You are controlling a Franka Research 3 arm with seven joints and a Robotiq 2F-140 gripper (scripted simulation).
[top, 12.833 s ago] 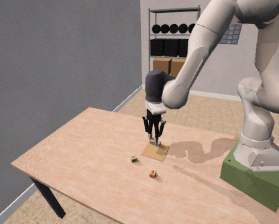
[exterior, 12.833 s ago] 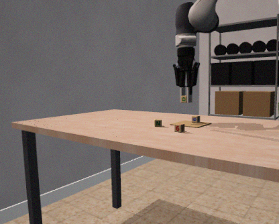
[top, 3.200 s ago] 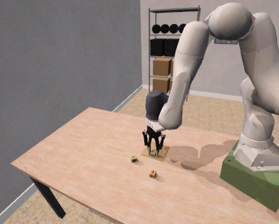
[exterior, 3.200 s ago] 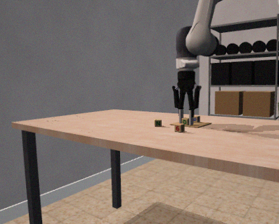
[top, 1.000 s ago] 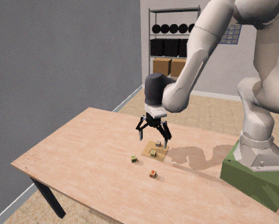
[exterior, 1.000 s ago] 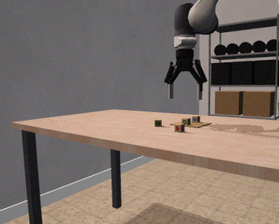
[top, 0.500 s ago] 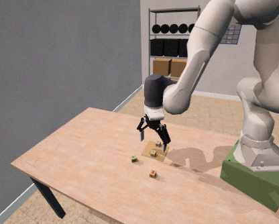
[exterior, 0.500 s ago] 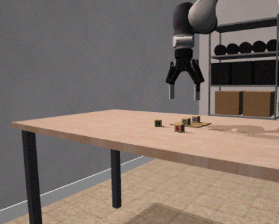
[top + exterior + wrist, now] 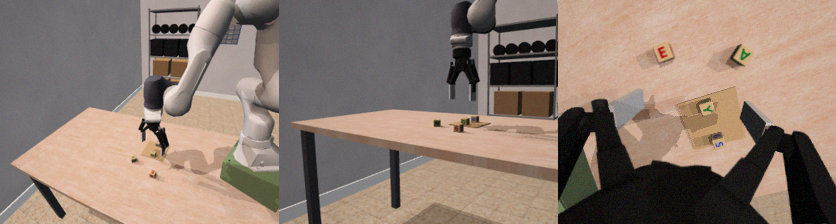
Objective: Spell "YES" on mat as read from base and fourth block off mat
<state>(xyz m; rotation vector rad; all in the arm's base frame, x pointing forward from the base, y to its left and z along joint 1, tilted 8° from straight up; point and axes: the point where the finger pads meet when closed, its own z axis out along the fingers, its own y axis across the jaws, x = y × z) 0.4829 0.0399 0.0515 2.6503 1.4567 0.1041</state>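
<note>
Right now my hand is 2 cm past the E block, 9 cm to the right of it and 11 cm above it. Also, from my hand: green N block 11 cm ahead, 2 cm to the left, 11 cm below; Y block 5 cm to the right, 11 cm below; tan mat 10 cm to the right, 12 cm below.
</note>
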